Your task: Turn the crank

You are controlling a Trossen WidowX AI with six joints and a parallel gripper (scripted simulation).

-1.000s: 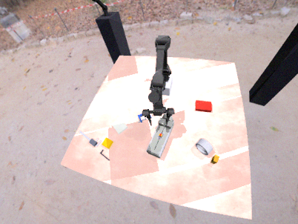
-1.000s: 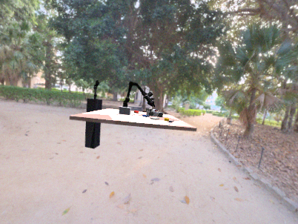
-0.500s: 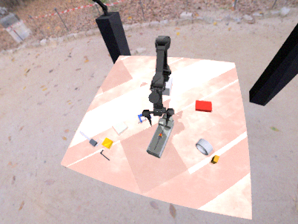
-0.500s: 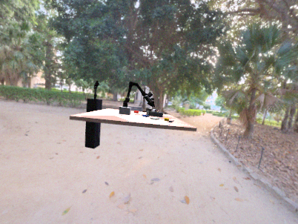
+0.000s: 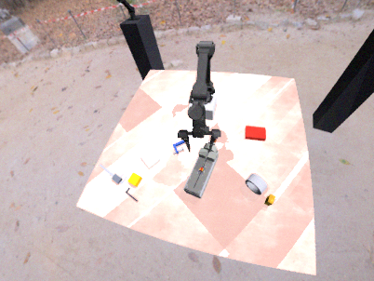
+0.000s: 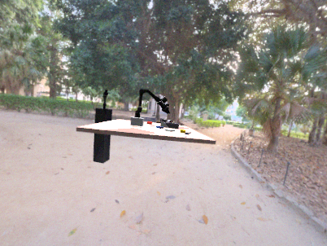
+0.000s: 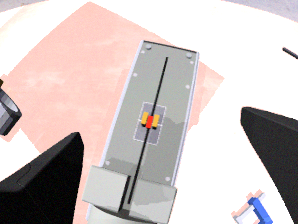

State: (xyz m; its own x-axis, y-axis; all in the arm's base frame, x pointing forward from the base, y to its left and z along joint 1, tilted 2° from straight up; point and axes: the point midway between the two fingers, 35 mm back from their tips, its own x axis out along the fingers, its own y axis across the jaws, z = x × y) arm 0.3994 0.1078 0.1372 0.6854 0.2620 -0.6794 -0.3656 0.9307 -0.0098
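My gripper tip is 140 mm past the crank handle, 20 mm to the right of it and 140 mm above it. The rest, counted from my gripper tip: white tile 60 mm ahead, 320 mm to the right, 190 mm below; red pointer 40 mm ahead, 20 mm to the left, 120 mm below; red block 320 mm behind, 230 mm to the left, 190 mm below.
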